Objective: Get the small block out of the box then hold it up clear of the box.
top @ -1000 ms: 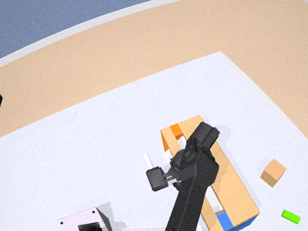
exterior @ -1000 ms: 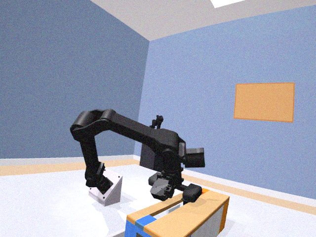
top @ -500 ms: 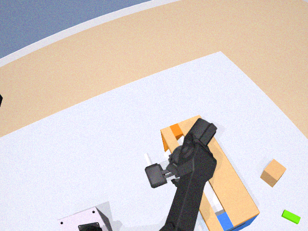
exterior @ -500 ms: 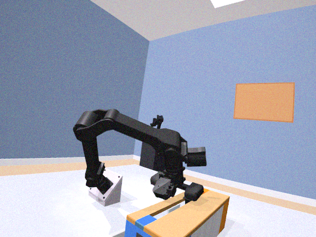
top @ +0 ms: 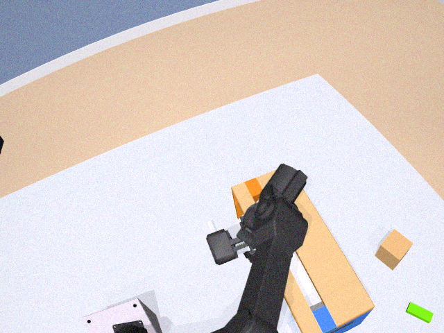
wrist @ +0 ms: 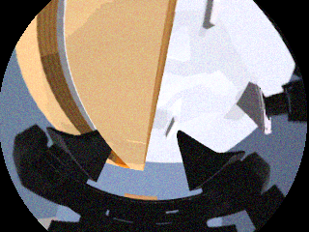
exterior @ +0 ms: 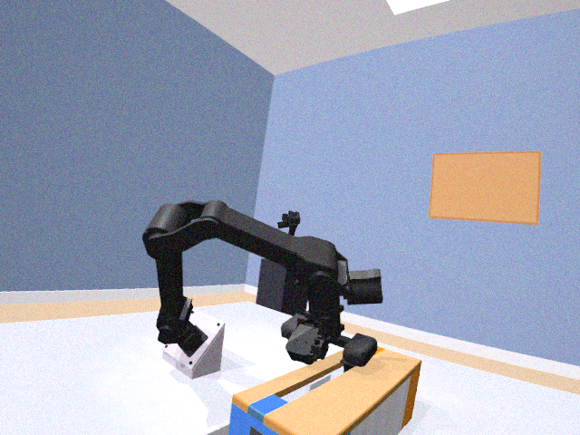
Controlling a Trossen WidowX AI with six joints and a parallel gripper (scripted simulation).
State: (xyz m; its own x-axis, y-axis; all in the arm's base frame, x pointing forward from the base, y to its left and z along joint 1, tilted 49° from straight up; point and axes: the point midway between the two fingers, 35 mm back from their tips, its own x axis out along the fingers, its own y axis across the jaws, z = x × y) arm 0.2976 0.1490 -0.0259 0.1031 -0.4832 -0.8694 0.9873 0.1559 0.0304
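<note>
The tan block lies 50 mm ahead of my gripper tip and 20 mm to the left of it. From my gripper tip the other things lie so: box (60 mm to the right, 40 mm ahead, 30 mm below); tan cube (310 mm ahead, 120 mm to the right, 60 mm below).
</note>
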